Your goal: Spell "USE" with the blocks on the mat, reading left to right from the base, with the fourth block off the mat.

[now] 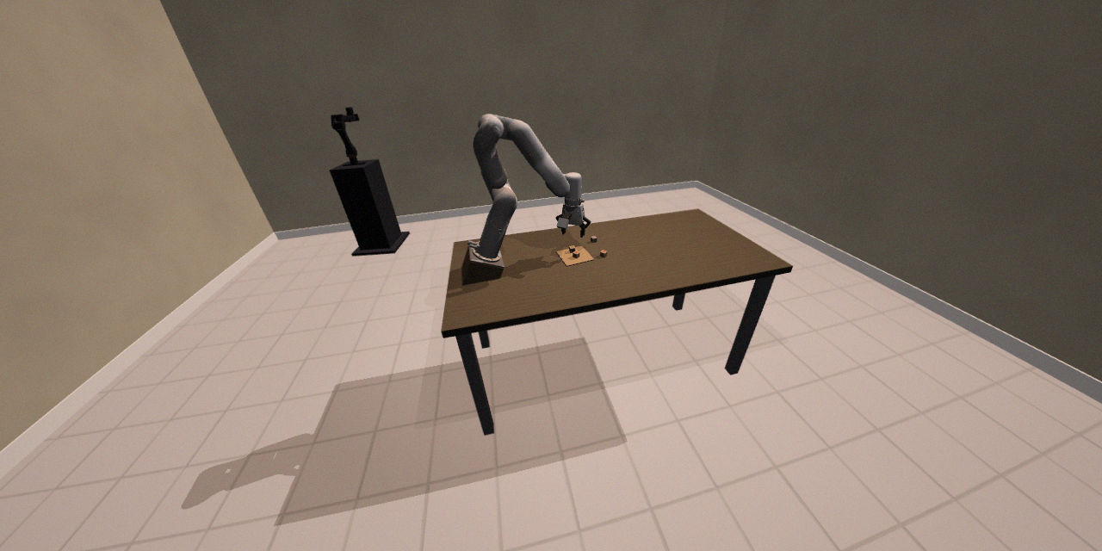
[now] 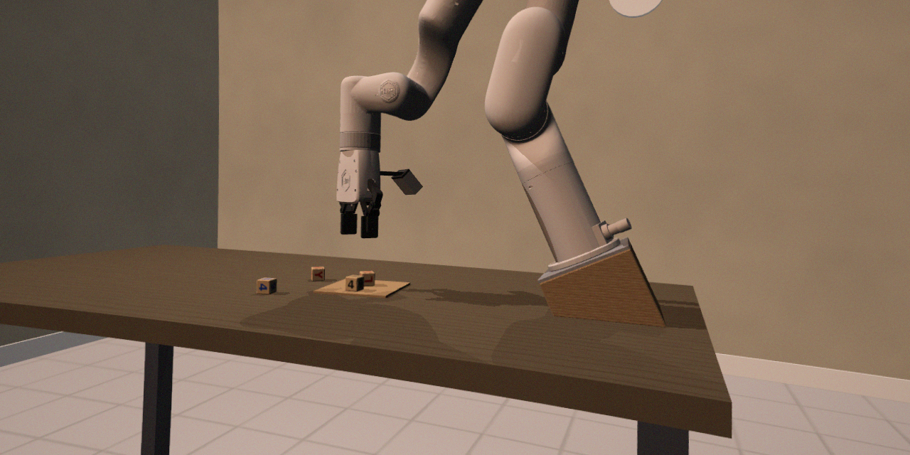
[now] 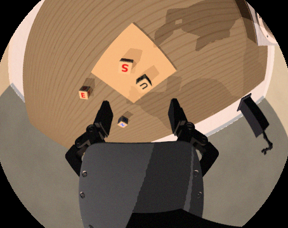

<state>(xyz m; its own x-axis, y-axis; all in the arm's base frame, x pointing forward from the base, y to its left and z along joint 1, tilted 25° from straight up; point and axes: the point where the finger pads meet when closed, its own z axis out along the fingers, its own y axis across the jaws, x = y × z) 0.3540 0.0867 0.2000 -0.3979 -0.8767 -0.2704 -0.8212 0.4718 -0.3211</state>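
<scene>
The tan mat is 110 mm below my hand and 30 mm to the right of it.
</scene>
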